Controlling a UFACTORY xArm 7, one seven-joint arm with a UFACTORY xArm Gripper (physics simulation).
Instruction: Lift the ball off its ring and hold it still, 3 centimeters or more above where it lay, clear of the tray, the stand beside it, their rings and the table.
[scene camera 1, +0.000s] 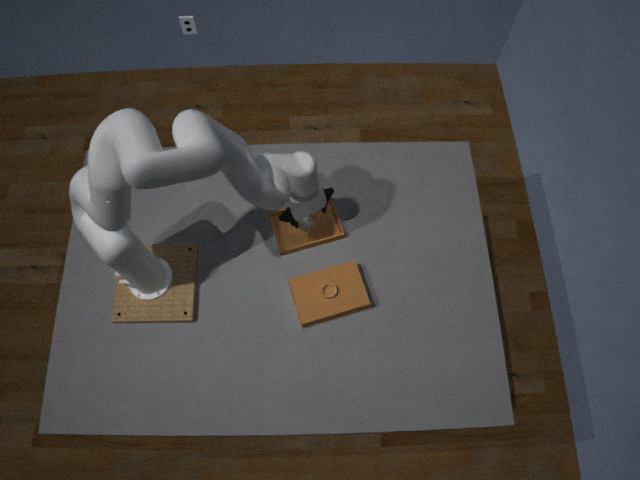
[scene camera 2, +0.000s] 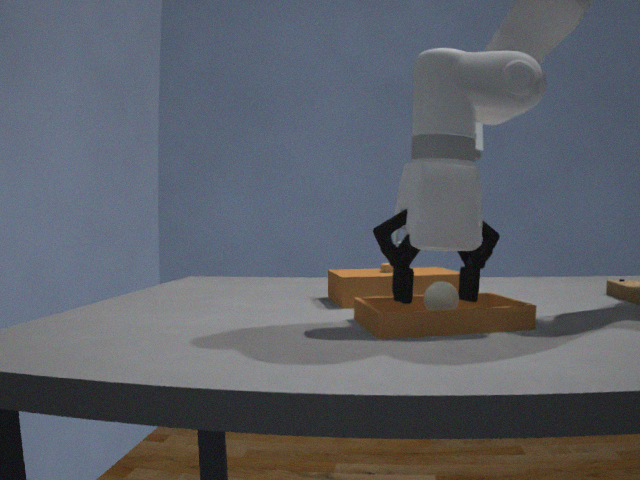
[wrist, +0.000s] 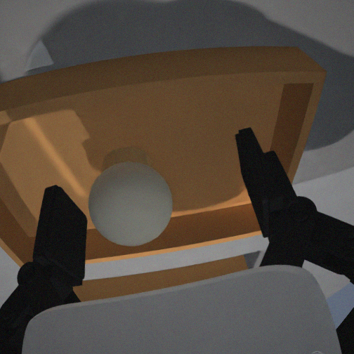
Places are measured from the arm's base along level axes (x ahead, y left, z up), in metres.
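Pixels of known places: gripper, fingertip midpoint: (scene camera 1: 308, 216) (scene camera 2: 436, 301); arm's base, origin of the base link: (scene camera 1: 150, 279).
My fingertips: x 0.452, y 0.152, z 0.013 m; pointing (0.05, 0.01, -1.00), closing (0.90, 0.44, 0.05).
Ahead of a thing's pixels: the offset from my fingertips to its middle. "*": to the spot under its first point. Level surfaces: height alone.
A pale grey ball @(dx -0.009, dy -0.019, dz +0.000 m) (scene camera 1: 306, 223) (scene camera 2: 440, 296) (wrist: 130, 204) rests on its ring (wrist: 125, 156) inside the shallow orange tray @(dx -0.009, dy -0.019, dz -0.017 m) (scene camera 1: 312, 244) (scene camera 2: 454, 322) (wrist: 200, 63). The ring is mostly hidden behind the ball in the wrist view. My gripper (scene camera 1: 310, 218) (scene camera 2: 435, 300) (wrist: 150, 177) is wide open and points down over the tray, with its black fingertips low, near rim height. Nothing is between the fingers' grip. In scene camera 2 and the wrist view the ball appears between the two fingers with a gap on each side; in the wrist view it is closer to the left finger.
An orange box-shaped stand (scene camera 1: 310, 304) (scene camera 2: 356, 289) with a small ring @(* dx +0.021, dy -0.232, dz +0.025 m) (scene camera 1: 322, 290) (scene camera 2: 386, 268) on top is beside the tray. The arm's wooden base plate (scene camera 1: 180, 304) is on the grey table @(dz -0.031 m) (scene camera 1: 248, 382) (scene camera 2: 206, 372). The tray's walls surround the ball.
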